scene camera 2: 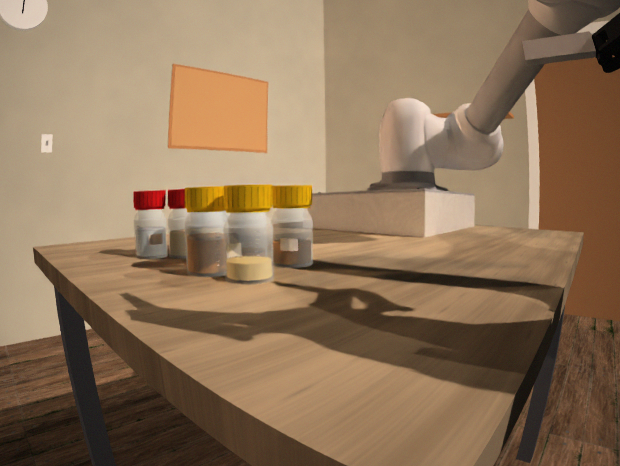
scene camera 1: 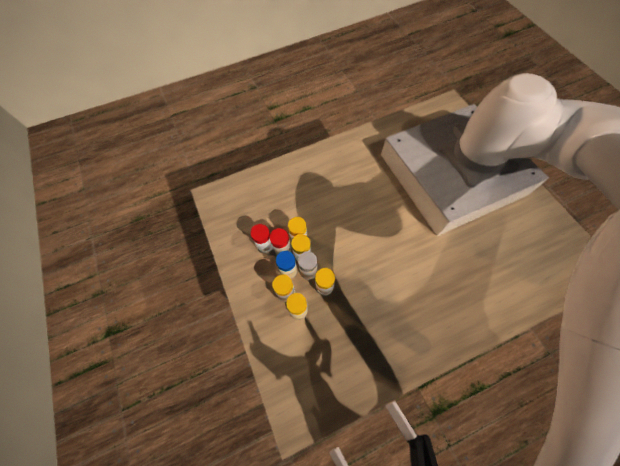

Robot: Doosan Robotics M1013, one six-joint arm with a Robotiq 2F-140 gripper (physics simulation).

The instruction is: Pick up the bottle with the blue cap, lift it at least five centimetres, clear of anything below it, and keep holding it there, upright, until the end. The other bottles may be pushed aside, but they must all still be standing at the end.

In view: a yellow-capped bottle (scene camera 2: 292, 223) and a yellow-capped bottle (scene camera 2: 204, 242).
